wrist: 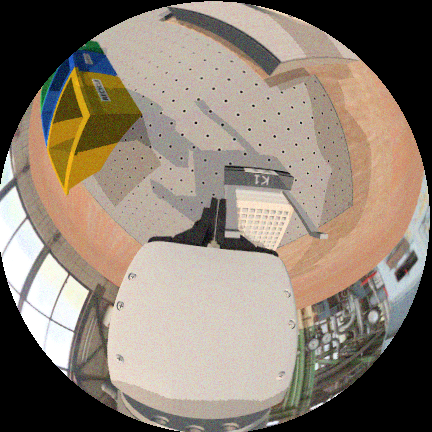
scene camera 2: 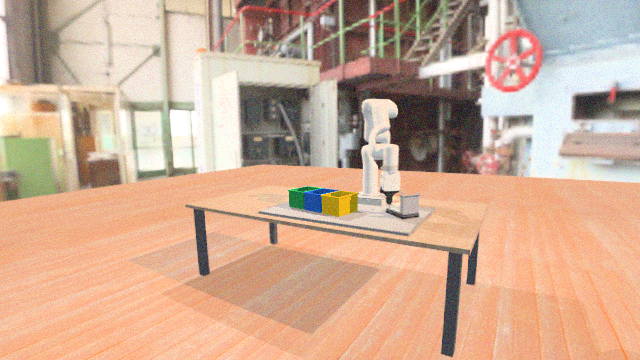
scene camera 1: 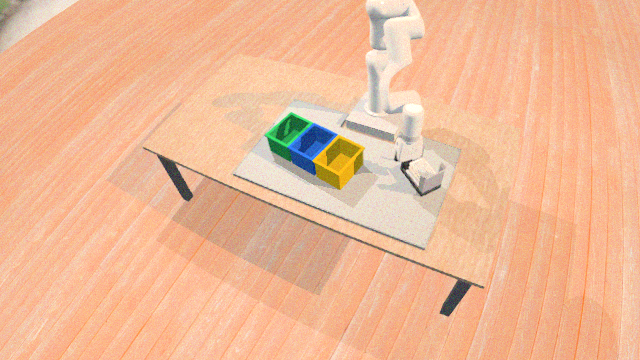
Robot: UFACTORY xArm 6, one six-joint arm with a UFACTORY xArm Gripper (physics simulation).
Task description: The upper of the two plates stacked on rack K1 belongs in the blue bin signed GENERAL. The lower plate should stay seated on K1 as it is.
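Seen in the pictures: gripper, fingertip midpoint: [wrist: 217, 208] [scene camera 2: 389, 204] [scene camera 1: 405, 167]; arm's base, link origin: [scene camera 2: 370, 194] [scene camera 1: 377, 108].
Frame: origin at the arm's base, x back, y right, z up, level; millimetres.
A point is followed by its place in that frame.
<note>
Rack K1 [scene camera 1: 424, 192] {x -345, y -359, z -12 mm} [scene camera 2: 409, 205] {x -326, y -373, z 33 mm} [wrist: 243, 180] {x -252, y -249, z -10 mm} has a dark base and pale corner posts. A cream plate with a grid of wells [scene camera 1: 422, 168] {x -261, y -314, z 17 mm} [wrist: 263, 218] {x -251, y -296, z 18 mm} shows inside it; a lower plate cannot be told apart from it, and its exact seating is unclear. The blue bin [scene camera 1: 302, 157] {x -445, y 124, z 47 mm} [scene camera 2: 313, 202] {x -446, y 123, z 19 mm} [wrist: 107, 64] stands between the green and yellow bins; the writing on its small sign is unreadable. My gripper [scene camera 2: 390, 201] {x -292, y -251, z 21 mm} [wrist: 217, 208] {x -292, y -251, z 21 mm} is shut and empty, low at the rack's side, just left of a rack post in the wrist view. Its fingertips are unclear in scene camera 1.
The green bin [scene camera 1: 278, 146] {x -427, y 258, z 32 mm} [scene camera 2: 296, 199] {x -428, y 257, z 19 mm} and yellow bin [scene camera 1: 328, 172] {x -463, y -4, z 42 mm} [scene camera 2: 336, 205] {x -467, y -38, z 25 mm} [wrist: 112, 112] {x -311, y -74, z 29 mm} adjoin the blue one on the perforated mat [scene camera 1: 380, 220] {x -524, y -255, z -32 mm} [scene camera 2: 380, 224] {x -494, y -294, z -32 mm} [wrist: 220, 65] {x -180, y -95, z -32 mm}. The arm's base [scene camera 1: 372, 126] {x -125, y -30, z 5 mm} stands behind. The rack's upright posts rise beside the plate.
</note>
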